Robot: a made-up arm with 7 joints.
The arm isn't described. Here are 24 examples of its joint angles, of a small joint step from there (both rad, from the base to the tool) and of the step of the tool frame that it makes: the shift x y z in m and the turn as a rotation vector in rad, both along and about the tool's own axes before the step.
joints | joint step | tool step
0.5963 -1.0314 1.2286 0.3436 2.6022 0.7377 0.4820 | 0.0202 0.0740 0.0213 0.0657 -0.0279 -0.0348 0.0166 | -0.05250 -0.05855 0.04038 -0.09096 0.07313 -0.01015
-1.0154 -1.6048 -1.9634 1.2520 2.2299 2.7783 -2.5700 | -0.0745 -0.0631 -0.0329 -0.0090 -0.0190 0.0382 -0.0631 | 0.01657 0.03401 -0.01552 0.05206 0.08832 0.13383
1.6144 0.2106 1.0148 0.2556 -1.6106 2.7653 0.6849 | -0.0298 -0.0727 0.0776 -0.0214 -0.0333 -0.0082 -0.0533 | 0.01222 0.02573 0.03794 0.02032 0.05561 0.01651
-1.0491 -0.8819 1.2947 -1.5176 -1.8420 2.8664 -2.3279 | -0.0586 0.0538 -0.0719 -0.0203 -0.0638 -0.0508 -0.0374 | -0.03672 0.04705 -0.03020 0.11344 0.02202 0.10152
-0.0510 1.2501 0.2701 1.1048 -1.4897 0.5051 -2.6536 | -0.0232 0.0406 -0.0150 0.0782 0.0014 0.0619 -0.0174 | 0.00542 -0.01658 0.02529 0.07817 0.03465 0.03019
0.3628 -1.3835 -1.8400 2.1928 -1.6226 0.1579 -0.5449 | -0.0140 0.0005 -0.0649 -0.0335 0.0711 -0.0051 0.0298 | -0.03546 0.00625 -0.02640 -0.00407 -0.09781 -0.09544
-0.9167 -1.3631 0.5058 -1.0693 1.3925 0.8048 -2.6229 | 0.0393 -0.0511 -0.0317 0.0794 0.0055 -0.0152 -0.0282 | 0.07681 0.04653 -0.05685 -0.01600 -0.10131 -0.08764
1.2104 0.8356 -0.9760 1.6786 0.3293 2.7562 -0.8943 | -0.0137 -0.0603 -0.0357 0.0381 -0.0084 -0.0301 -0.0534 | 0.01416 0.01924 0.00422 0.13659 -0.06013 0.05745
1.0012 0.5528 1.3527 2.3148 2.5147 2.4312 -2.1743 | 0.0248 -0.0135 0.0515 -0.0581 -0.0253 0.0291 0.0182 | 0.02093 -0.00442 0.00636 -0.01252 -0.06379 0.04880
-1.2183 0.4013 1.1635 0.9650 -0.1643 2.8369 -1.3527 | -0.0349 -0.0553 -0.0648 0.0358 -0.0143 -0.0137 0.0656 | 0.01479 0.04999 0.03736 0.06989 -0.07430 -0.03000
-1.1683 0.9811 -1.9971 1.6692 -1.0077 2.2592 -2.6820 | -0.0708 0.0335 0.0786 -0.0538 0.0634 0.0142 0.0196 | 0.03042 0.05695 0.02159 0.06092 0.03082 -0.15711
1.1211 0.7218 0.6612 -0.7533 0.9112 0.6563 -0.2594 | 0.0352 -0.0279 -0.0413 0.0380 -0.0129 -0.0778 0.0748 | -0.02996 -0.00475 0.02797 -0.00651 0.09629 -0.10541
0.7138 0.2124 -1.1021 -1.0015 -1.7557 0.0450 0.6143 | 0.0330 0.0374 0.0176 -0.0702 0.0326 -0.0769 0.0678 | -0.07067 -0.02365 -0.03240 -0.03234 0.13811 -0.14891
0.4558 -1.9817 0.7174 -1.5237 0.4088 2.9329 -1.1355 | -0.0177 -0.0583 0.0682 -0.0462 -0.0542 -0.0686 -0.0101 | -0.05387 0.00290 0.00265 0.04668 -0.09058 0.08577
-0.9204 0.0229 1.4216 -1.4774 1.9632 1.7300 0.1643 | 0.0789 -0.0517 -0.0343 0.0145 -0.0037 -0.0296 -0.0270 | 0.02867 -0.03127 -0.03397 0.04089 -0.02388 0.06553
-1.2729 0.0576 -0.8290 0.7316 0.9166 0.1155 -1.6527 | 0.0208 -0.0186 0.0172 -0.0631 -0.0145 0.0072 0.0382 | 0.00146 -0.03516 -0.01393 0.00276 0.00210 0.02677
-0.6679 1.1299 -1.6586 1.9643 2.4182 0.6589 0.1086 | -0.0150 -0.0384 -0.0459 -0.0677 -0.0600 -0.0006 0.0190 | 0.01673 0.03384 -0.03251 0.08969 0.00314 0.06583
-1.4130 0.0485 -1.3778 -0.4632 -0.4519 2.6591 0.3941 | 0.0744 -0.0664 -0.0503 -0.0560 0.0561 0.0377 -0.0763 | 0.01740 0.00899 -0.03220 -0.08775 -0.02162 0.09262
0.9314 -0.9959 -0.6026 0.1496 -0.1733 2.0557 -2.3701 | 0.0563 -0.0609 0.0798 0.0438 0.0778 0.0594 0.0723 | 0.02358 -0.07368 -0.00432 -0.18977 0.01865 -0.19314
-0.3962 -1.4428 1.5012 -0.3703 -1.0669 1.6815 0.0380 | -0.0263 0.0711 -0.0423 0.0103 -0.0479 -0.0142 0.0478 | 0.04198 -0.05226 -0.04407 -0.02056 -0.05915 0.03890
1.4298 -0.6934 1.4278 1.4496 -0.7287 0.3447 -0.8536 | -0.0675 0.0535 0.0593 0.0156 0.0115 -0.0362 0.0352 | 0.03714 0.00496 0.01746 -0.01212 0.03696 -0.03467
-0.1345 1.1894 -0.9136 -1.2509 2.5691 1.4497 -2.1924 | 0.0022 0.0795 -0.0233 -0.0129 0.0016 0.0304 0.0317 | -0.02319 -0.04452 -0.01499 0.00807 -0.02064 0.04377
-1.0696 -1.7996 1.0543 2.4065 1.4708 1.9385 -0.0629 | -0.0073 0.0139 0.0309 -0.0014 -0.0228 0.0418 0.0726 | 0.01182 0.00456 0.00356 -0.02800 -0.04225 -0.01783
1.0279 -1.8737 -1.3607 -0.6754 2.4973 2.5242 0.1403 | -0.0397 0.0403 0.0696 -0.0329 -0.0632 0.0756 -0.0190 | 0.02288 0.00518 -0.04602 -0.06408 -0.12900 0.01769
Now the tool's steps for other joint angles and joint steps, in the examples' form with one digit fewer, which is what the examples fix.
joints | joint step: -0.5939 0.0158 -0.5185 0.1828 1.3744 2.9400 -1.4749 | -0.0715 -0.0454 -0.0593 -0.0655 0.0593 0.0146 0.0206
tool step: -0.0015 0.0099 0.0054 -0.0750 -0.0319 0.0251
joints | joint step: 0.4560 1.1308 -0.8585 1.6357 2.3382 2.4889 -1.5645 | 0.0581 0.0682 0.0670 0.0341 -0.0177 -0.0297 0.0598
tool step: -0.0020 0.0024 0.0132 0.0711 -0.0116 -0.1121
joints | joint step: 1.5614 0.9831 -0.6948 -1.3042 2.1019 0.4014 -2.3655 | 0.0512 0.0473 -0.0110 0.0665 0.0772 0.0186 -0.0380
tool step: 0.0215 0.0088 0.0548 0.0147 0.0777 -0.0057
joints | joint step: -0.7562 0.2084 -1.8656 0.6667 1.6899 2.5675 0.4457 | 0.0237 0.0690 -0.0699 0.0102 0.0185 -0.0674 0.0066
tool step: -0.0324 -0.0261 -0.0513 -0.0231 0.0050 0.0283
